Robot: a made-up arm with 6 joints.
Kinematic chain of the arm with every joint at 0, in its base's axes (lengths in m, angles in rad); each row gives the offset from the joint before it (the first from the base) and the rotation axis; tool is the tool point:
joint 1: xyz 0 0 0.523 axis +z
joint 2: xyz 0 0 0 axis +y
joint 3: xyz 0 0 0.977 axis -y
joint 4: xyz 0 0 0 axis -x
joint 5: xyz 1.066 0 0 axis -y
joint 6: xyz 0 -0.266 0 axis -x
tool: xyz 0 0 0
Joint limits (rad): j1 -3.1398..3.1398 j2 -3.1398..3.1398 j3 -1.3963..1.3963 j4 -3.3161..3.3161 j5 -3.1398..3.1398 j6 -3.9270..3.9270
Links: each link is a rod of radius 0.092 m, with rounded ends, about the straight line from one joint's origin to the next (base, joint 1, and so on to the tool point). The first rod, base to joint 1, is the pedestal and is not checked.
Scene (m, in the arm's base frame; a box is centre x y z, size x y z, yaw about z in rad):
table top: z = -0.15
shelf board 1: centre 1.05 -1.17 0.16 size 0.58 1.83 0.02 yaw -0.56
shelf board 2: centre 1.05 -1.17 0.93 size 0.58 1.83 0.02 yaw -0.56
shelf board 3: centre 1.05 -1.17 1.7 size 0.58 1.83 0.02 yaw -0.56
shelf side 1: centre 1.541 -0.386 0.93 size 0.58 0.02 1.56 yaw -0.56
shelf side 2: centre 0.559 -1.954 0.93 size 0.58 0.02 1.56 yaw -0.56
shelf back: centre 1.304 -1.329 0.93 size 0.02 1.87 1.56 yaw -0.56
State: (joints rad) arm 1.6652 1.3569 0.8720 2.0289 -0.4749 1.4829
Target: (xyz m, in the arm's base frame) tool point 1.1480 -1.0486 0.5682
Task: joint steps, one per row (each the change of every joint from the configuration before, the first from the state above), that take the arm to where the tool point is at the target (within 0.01 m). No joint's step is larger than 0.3 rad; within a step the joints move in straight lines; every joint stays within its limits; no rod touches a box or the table.
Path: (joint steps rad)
1: -0.1908 -0.1057 -0.2972 -0.0725 0.0042 -0.0242
2: -0.1908 -0.1058 -0.2972 -0.0725 0.0043 -0.0242
3: -0.1909 -0.1057 -0.2972 -0.0725 0.0042 -0.0242
4: -0.1908 -0.1058 -0.2973 -0.0725 0.0043 -0.0242
5: -0.1908 -0.1057 -0.2972 -0.0725 0.0042 -0.0242
6: -0.1908 -0.1057 -0.2972 -0.0725 0.0043 -0.0243
7: -0.2806 -0.0900 -0.0027 0.0007 -0.0051 0.0291
8: -0.2807 -0.0899 -0.0027 0.0007 -0.0051 0.0290
9: -0.2806 -0.0900 -0.0028 0.0007 -0.0051 0.0291
10: -0.2806 -0.0899 -0.0027 0.0007 -0.0051 0.0290
11: -0.2807 -0.0900 -0.0027 0.0007 -0.0051 0.0291
12: 0.0441 0.1640 0.2671 0.0116 0.0000 0.0000
13: 0.0441 0.1640 0.2670 0.0116 0.0000 0.0000
14: 0.0440 0.1640 0.2671 0.0116 0.0000 0.0000

